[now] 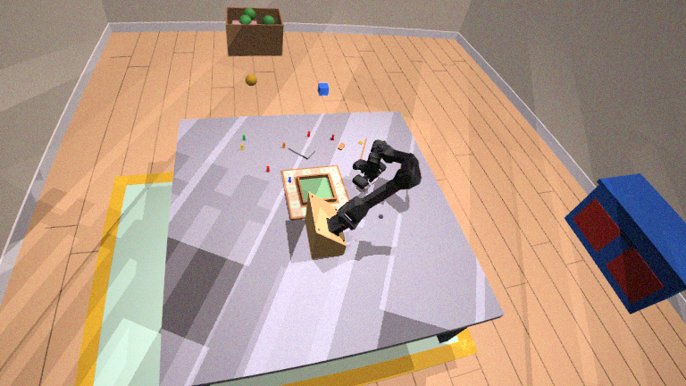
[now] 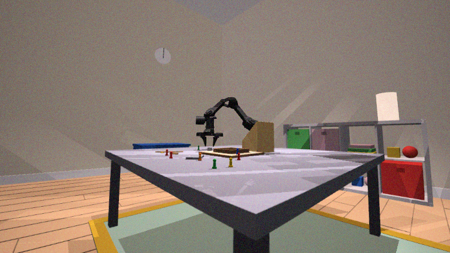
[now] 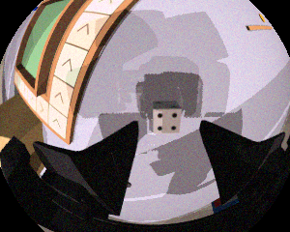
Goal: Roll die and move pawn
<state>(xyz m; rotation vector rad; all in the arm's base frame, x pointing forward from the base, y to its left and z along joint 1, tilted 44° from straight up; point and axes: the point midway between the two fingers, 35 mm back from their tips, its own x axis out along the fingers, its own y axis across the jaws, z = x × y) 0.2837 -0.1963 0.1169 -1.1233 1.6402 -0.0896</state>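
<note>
My gripper tip is now 20 mm above the white die. Also, from my gripper tip: dice tray (240 mm to the left, 20 mm below); then thin stick (270 mm ahead, 50 mm to the right, 30 mm below); then blue pawn (360 mm to the left, 50 mm ahead).
</note>
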